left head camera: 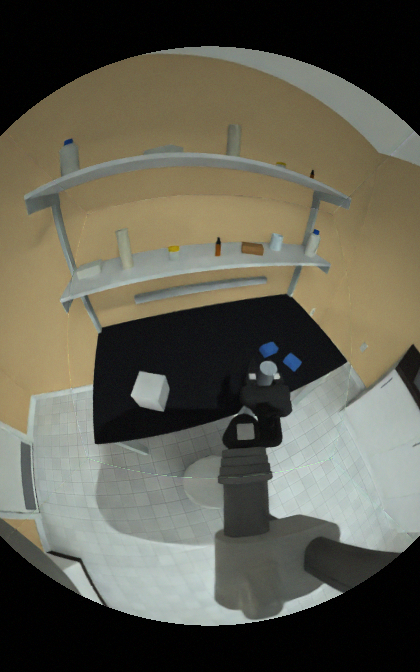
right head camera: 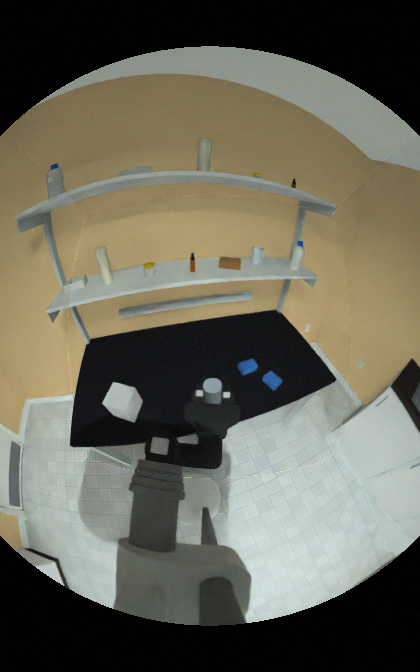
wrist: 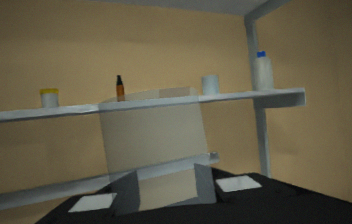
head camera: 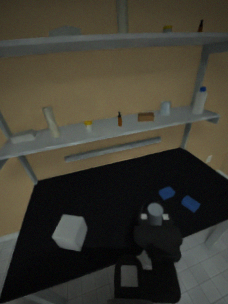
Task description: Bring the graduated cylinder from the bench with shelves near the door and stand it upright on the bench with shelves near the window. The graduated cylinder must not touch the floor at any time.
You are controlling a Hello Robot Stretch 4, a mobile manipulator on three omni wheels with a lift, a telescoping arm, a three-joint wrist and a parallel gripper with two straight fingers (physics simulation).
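Places are measured from the robot's base along level axes (x right, y ahead, z up), in metres.
Pixels of known places: gripper, fingertip midpoint: (wrist: 167,182) (head camera: 150,202).
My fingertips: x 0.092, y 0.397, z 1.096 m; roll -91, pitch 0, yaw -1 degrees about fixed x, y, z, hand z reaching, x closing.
Note:
For each thing: its top centre in the pictures, then the offset to it from my fingertips. "*": a spot on its surface instead. Level surfaces: height alone.
- graduated cylinder, middle of its top: (wrist: 168,89) (head camera: 159,212) dx +0.004, dy -0.079, dz +0.066 m
- black-topped bench, its level: dz -0.361 m
- white box, middle of its top: (head camera: 68,226) dx -0.395, dy +0.019, dz -0.231 m
- lower shelf, surface spot: (wrist: 75,109) * dx -0.207, dy +0.375, dz +0.086 m
- brown block, surface spot: (head camera: 146,117) * dx +0.068, dy +0.577, dz +0.126 m
- upper shelf, its level: dz +0.534 m
The graduated cylinder (head camera: 155,212) (left head camera: 267,372) (right head camera: 212,389) (wrist: 152,132) is see-through and greyish. It stands about upright between the fingers, leaning slightly in the wrist view. My gripper (head camera: 155,216) (left head camera: 265,376) (right head camera: 213,394) (wrist: 167,182) is shut on it and holds it over the front right part of a black-topped bench (head camera: 100,190) (left head camera: 200,340) (right head camera: 165,360). The cylinder's lower end is hidden in the head views. The bench has two shelves; no door or window shows, so I cannot tell which bench it is.
A white box (head camera: 70,232) (left head camera: 151,391) (right head camera: 122,401) stands front left on the bench. Two blue blocks (head camera: 190,203) (left head camera: 268,349) (right head camera: 272,380) lie right of the gripper. The lower shelf (head camera: 105,131) (wrist: 75,109) holds bottles, jars and a brown block (head camera: 146,117). The upper shelf (head camera: 100,42) overhangs.

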